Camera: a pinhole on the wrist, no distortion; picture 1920 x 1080 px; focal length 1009.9 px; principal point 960.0 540.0 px. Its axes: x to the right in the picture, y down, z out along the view. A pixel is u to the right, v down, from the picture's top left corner.
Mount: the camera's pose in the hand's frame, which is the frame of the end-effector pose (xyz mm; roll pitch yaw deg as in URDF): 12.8 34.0 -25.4 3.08 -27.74 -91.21
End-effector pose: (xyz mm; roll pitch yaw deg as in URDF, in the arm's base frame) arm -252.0 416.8 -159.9 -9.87 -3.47 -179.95
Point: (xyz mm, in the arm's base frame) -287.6 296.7 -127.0
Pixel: 617.8 821.5
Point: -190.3 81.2 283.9
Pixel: 1048.3 501.8
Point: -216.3 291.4 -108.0
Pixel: 773.1 223.5
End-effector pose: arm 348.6 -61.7 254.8 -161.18 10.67 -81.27
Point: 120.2 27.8 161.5
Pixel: outside the picture
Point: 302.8 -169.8 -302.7
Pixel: 1073.5 946.1
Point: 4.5 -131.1 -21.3
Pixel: 136.7 739.0
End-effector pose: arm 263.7 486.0 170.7 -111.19 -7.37 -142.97
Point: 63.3 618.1 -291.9
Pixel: outside the picture
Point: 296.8 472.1 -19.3
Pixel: 627.2 250.0
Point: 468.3 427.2 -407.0
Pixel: 606.8 182.7
